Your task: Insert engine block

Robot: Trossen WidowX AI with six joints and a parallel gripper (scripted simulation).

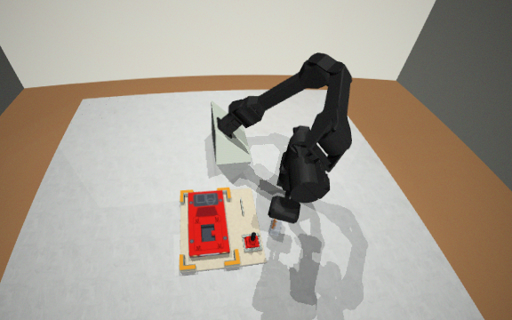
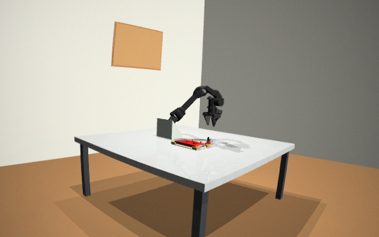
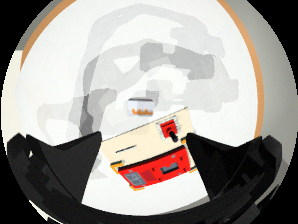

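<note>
Right now the grey engine block is 12 cm below my gripper tip.
</note>
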